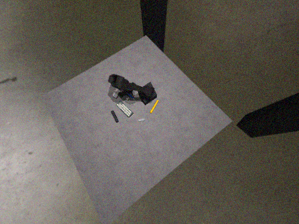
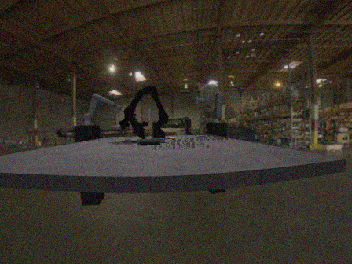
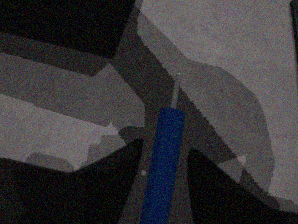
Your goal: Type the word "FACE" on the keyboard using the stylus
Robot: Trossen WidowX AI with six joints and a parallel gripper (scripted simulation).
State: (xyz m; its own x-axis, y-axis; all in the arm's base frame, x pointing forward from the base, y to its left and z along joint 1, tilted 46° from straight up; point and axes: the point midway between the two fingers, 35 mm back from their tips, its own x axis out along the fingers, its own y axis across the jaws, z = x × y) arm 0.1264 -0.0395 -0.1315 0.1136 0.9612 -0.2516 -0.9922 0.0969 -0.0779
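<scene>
My gripper tip is now 240 mm short of the dark flat object and 50 mm to the right of it. From my gripper tip the other things lie so: light block: 110 mm to the right, 110 mm ahead; then blue stylus: 10 mm to the left.
</scene>
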